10 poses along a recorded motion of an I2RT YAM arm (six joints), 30 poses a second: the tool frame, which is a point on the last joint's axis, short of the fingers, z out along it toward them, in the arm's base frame.
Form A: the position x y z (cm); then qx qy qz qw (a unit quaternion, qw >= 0).
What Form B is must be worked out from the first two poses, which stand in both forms.
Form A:
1: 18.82 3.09 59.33 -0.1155 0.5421 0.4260 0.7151
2: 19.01 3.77 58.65 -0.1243 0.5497 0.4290 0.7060
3: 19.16 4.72 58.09 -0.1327 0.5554 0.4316 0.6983
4: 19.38 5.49 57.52 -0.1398 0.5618 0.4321 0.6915
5: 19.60 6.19 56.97 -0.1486 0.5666 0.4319 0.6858
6: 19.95 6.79 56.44 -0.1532 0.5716 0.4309 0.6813
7: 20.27 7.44 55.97 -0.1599 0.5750 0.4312 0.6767
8: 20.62 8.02 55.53 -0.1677 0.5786 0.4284 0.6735
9: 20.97 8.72 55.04 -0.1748 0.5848 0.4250 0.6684
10: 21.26 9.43 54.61 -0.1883 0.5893 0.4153 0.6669
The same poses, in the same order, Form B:
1: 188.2 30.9 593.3 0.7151 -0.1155 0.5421 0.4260
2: 190.1 37.7 586.5 0.7060 -0.1243 0.5497 0.4290
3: 191.6 47.2 580.9 0.6983 -0.1327 0.5554 0.4316
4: 193.8 54.9 575.2 0.6915 -0.1398 0.5618 0.4321
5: 196.0 61.9 569.7 0.6858 -0.1486 0.5666 0.4319
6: 199.5 67.9 564.4 0.6813 -0.1532 0.5716 0.4309
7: 202.7 74.4 559.7 0.6767 -0.1599 0.5750 0.4312
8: 206.2 80.2 555.3 0.6735 -0.1677 0.5786 0.4284
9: 209.7 87.2 550.4 0.6684 -0.1748 0.5848 0.4250
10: 212.6 94.3 546.1 0.6669 -0.1883 0.5893 0.4153
